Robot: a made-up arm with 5 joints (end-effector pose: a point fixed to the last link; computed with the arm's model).
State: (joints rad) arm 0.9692 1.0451 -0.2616 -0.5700 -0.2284
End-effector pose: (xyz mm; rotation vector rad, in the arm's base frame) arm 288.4 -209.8 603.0 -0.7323 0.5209 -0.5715
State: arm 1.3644 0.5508 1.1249 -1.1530 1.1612
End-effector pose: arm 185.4 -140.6 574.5 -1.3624 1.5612 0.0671
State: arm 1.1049 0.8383 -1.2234 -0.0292 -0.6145
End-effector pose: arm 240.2 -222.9 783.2 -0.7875 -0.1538 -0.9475
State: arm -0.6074 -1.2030 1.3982 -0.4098 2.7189
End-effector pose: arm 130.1 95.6 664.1 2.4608 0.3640 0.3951
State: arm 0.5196 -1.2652 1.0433 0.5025 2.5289
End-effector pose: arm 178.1 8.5 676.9 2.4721 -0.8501 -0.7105
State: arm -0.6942 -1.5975 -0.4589 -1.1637 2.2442
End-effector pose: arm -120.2 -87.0 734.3 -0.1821 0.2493 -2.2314
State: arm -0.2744 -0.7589 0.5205 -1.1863 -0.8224
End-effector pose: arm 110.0 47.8 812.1 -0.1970 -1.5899 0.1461
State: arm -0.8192 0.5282 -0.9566 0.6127 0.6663
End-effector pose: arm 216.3 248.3 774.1 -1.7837 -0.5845 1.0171
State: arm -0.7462 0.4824 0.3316 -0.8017 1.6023
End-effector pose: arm 211.9 219.7 633.9 -2.6864 -0.8391 0.4880
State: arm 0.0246 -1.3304 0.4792 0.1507 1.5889
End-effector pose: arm 109.2 72.7 796.0 -2.6364 0.0149 -0.6737
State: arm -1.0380 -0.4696 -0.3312 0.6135 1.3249
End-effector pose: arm 81.4 145.7 839.7 -2.2286 -1.2047 0.4868
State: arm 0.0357 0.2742 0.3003 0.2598 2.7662
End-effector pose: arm 294.5 42.2 614.7 2.1039 0.0889 -1.0782
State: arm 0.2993 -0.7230 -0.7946 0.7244 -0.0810
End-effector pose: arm 75.7 61.1 903.2 -1.2149 -0.6054 -0.4403
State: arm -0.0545 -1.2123 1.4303 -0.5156 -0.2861
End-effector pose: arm 155.3 55.8 714.3 -0.8752 -0.3873 0.1552
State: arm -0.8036 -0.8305 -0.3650 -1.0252 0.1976
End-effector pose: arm -14.6 -9.1 844.0 -0.1849 -1.9213 -0.7964
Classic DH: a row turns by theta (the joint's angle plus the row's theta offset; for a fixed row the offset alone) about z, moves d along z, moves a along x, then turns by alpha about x. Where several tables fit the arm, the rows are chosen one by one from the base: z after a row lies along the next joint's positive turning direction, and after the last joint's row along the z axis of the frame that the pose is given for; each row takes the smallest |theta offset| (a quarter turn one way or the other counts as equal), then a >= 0, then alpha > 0; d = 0 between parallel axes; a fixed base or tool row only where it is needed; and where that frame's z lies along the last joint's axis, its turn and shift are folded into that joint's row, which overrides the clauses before.
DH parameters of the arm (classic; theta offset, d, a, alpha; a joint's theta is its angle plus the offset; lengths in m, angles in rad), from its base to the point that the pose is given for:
base (fixed): 0.0308 0 0.0812 3.1416
joint 1: 0.0308 -0.6127 0.0257 1.5708
joint 2: -1.3726 0 0.1234 0
joint 3: 1.3305 0 0.114 0
joint 4: -1.5287 0.0471 0.0155 1.5708
joint 5: -0.4404 -0.0615 0.0177 -1.4021
tool (fixed): 1.744 0.0188 0 0

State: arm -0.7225 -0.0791 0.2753 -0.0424 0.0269
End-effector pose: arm 206.0 188.5 747.5 -1.1462 -0.3373 0.9776
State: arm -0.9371 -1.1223 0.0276 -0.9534 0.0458
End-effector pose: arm -16.2 -33.0 824.4 -0.0620 -1.9231 -0.4377
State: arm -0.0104 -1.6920 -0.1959 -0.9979 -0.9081
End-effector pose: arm -122.5 34.3 707.4 -0.3162 -3.0024 -0.3162
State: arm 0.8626 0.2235 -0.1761 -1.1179 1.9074
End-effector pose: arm 274.3 -120.6 775.4 2.3427 -1.2328 1.2477
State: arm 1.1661 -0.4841 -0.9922 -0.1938 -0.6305
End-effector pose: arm 99.1 63.4 899.0 -1.5428 -1.2238 -1.0653
